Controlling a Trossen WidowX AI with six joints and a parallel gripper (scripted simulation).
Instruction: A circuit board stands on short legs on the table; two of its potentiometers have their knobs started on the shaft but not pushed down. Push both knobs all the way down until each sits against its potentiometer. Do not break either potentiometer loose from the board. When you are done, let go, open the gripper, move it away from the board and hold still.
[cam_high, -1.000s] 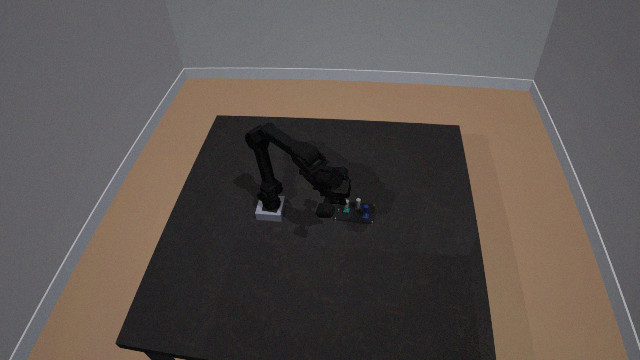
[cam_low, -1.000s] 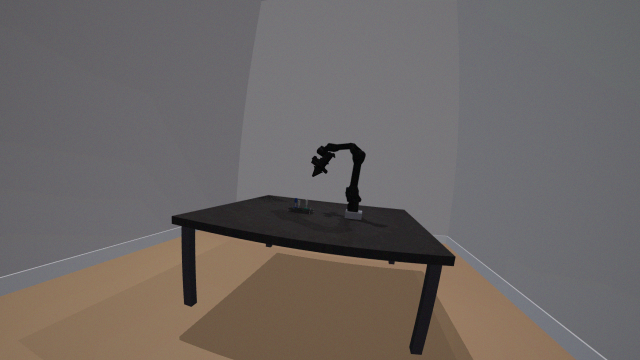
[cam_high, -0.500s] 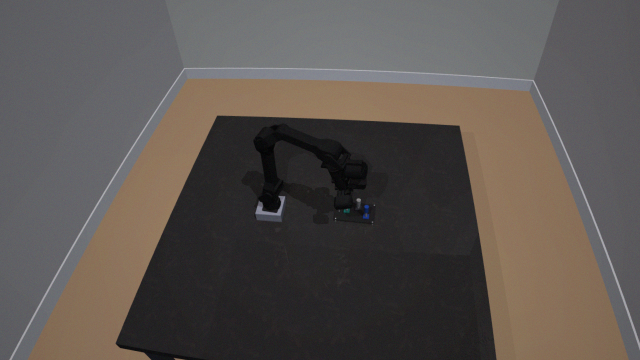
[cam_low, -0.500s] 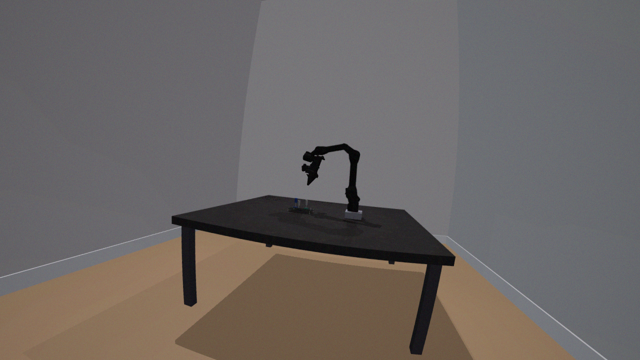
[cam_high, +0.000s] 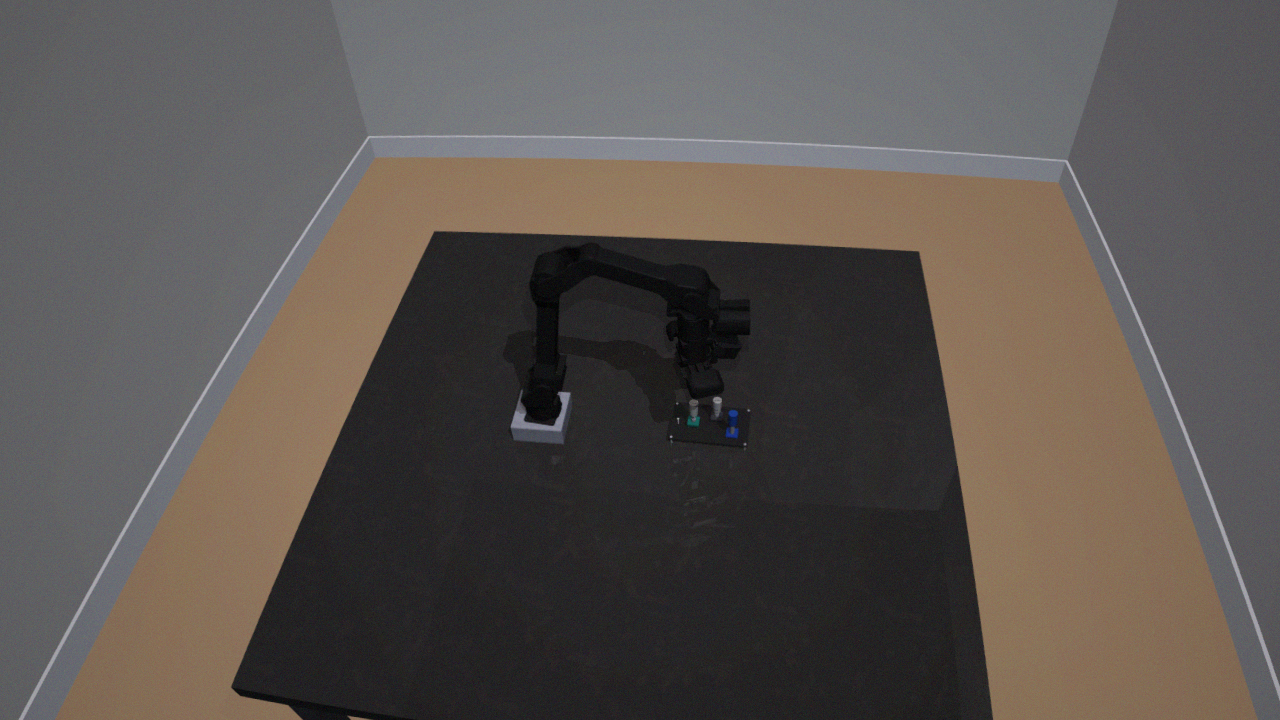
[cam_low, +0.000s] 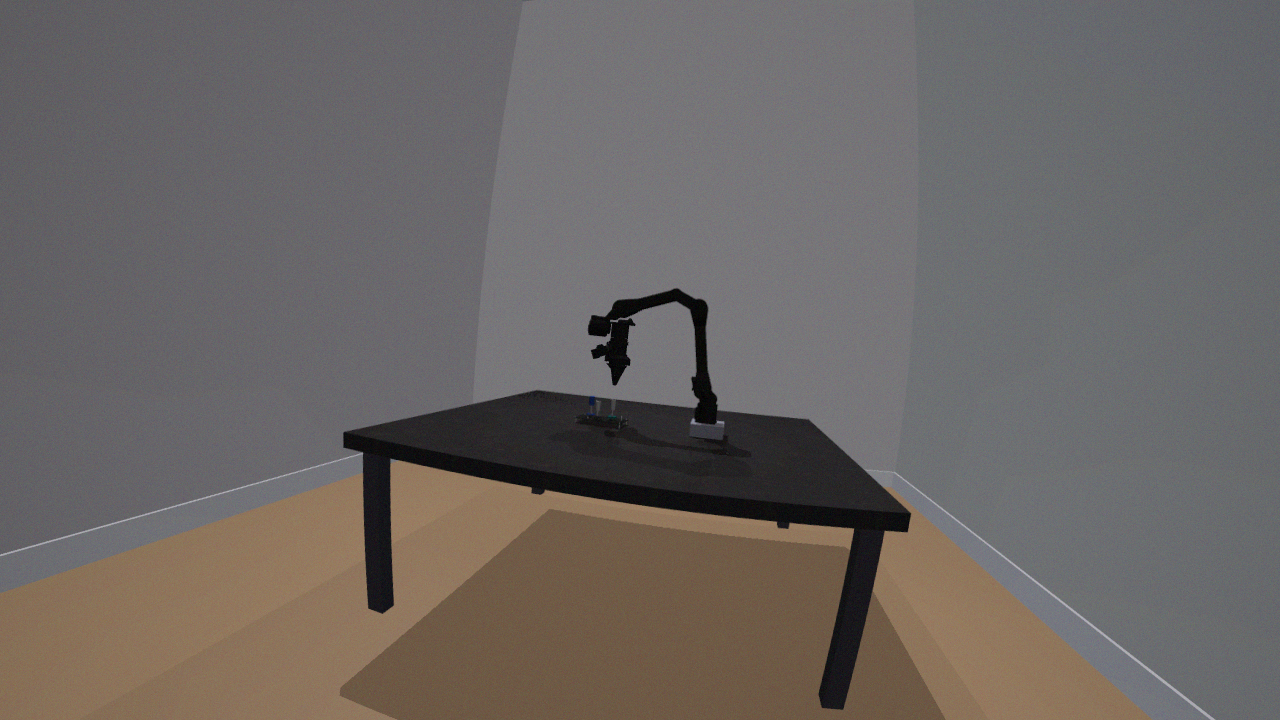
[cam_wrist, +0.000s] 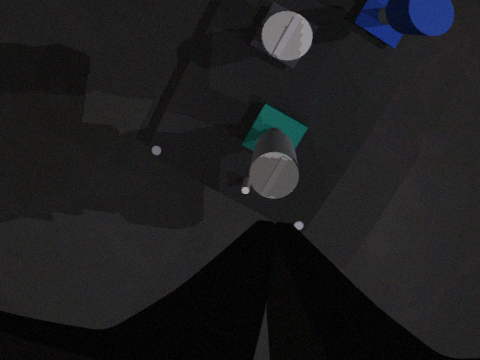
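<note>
Right now my gripper tip is 4 cm short of the white knob, 2 cm to the right of it and 7 cm above it.
</note>
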